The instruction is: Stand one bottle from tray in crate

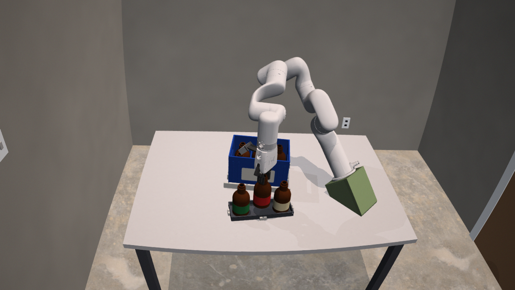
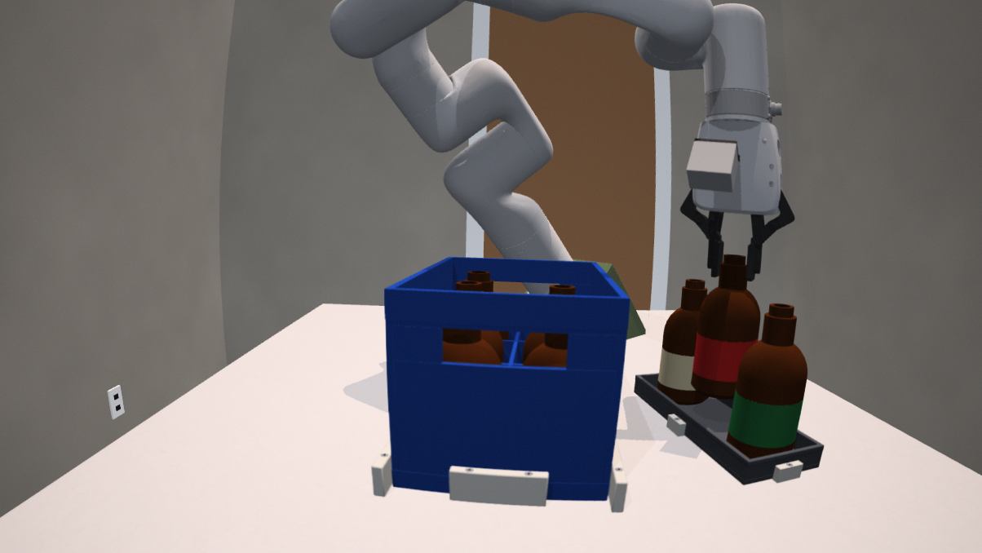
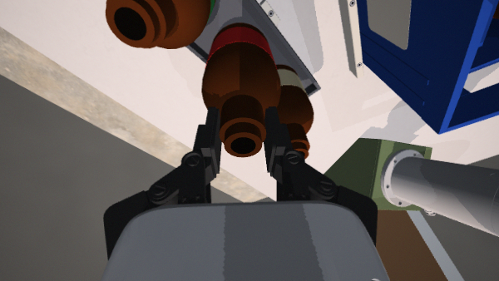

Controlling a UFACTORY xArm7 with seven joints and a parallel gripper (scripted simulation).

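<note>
My hand is 70 mm above the red-labelled bottle. Also, from my hand: blue crate: 240 mm to the right, 110 mm below, 40 mm behind; then dark tray: 180 mm below.
</note>
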